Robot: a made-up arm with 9 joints. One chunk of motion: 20 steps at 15 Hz.
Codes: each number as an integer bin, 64 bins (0 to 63) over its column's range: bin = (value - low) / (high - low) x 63, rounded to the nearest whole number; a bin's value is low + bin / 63 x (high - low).
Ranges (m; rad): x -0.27..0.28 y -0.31..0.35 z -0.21..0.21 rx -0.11..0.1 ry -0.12..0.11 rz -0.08..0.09
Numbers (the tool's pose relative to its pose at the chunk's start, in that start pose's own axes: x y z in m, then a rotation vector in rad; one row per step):
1: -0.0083 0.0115 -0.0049 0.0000 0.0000 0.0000
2: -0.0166 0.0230 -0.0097 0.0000 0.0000 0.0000
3: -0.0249 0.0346 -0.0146 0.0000 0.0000 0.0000
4: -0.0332 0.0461 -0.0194 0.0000 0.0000 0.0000
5: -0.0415 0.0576 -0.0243 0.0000 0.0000 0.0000
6: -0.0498 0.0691 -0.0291 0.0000 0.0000 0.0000
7: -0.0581 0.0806 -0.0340 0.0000 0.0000 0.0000
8: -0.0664 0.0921 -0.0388 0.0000 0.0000 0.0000
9: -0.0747 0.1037 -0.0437 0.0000 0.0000 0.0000
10: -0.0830 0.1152 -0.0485 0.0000 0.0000 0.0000
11: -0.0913 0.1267 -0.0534 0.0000 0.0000 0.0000
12: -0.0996 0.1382 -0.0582 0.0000 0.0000 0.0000
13: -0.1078 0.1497 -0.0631 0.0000 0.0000 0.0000
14: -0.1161 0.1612 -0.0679 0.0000 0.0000 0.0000
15: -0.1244 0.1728 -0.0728 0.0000 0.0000 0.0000
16: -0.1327 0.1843 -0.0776 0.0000 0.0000 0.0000
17: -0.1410 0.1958 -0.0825 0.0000 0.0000 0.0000
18: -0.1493 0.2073 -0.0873 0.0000 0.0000 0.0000
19: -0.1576 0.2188 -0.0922 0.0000 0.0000 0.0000
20: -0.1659 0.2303 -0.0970 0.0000 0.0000 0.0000
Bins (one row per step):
1: 30 31 31 33 33 30
2: 29 32 30 33 33 30
3: 28 33 29 33 33 30
4: 27 34 29 33 33 30
5: 26 35 28 33 33 30
6: 25 36 27 33 33 30
7: 24 37 26 33 33 30
8: 23 38 26 33 33 30
9: 22 39 25 33 33 30
10: 21 41 24 33 33 30
11: 20 42 23 33 33 30
12: 20 43 23 33 33 30
13: 19 44 22 33 33 30
14: 18 45 21 33 33 30
15: 17 46 21 33 33 30
16: 16 47 20 33 33 30
17: 15 48 19 33 33 30
18: 14 49 18 33 33 30
19: 13 50 18 33 33 30
20: 12 52 17 33 33 30

